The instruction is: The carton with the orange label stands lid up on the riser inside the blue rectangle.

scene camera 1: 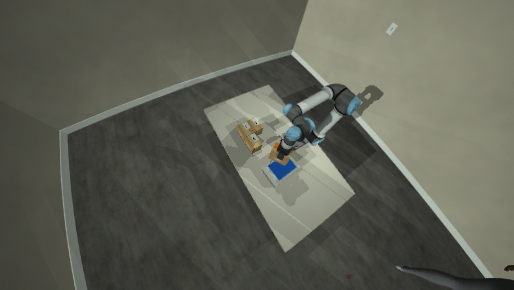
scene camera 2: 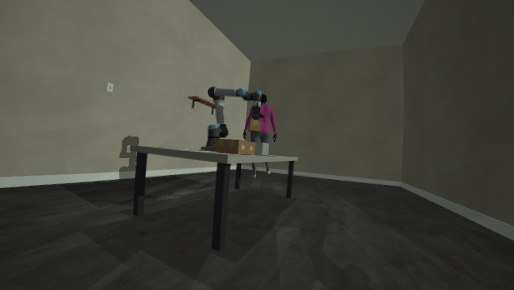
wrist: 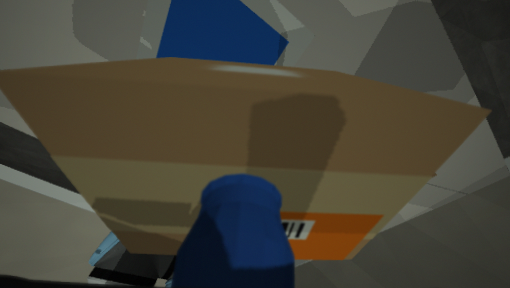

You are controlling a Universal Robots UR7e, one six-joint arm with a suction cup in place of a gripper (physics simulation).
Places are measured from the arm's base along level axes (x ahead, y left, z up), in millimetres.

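Pixels of known places: end effector, tool point: (wrist: 243,182); arm's base, origin of the base link: (scene camera 2: 213,146).
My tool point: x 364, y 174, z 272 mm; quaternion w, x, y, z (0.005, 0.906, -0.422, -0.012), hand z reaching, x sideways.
For each thing: its top centre in the pictures, then the offset to it from my tool point.
- carton with the orange label, middle of its top: (wrist: 245,214) (scene camera 1: 282,151) (scene camera 2: 254,120) dx -1, dy -4, dz +15 mm
- blue rectangle, middle of its top: (wrist: 208,75) (scene camera 1: 282,166) dx -32, dy +65, dz -194 mm
- grey riser, middle of its top: (wrist: 208,75) (scene camera 1: 282,166) (scene camera 2: 254,142) dx -32, dy +65, dz -194 mm
The carton with the orange label (scene camera 1: 280,160) (scene camera 2: 255,126) (wrist: 150,125) hangs from my suction gripper (scene camera 1: 281,154) (scene camera 2: 256,119) (wrist: 242,186), whose blue cup is on its taped top face. The orange label with a barcode shows on that face in the wrist view, right of the cup. The carton is lid up and in the air above the table. The blue rectangle (scene camera 1: 283,170) (wrist: 220,30) lies on top of the grey riser (scene camera 1: 270,176) (scene camera 2: 263,148). In the wrist view the carton hides part of the rectangle. The rectangle does not show in scene camera 2.
Several brown cartons (scene camera 1: 250,136) (scene camera 2: 232,146) with white labels stand together on the pale table (scene camera 1: 310,215) (scene camera 2: 175,154), beside the riser. A person in a pink top (scene camera 2: 267,117) stands beyond the table. A brown wall shelf (scene camera 2: 201,101) is behind the arm.
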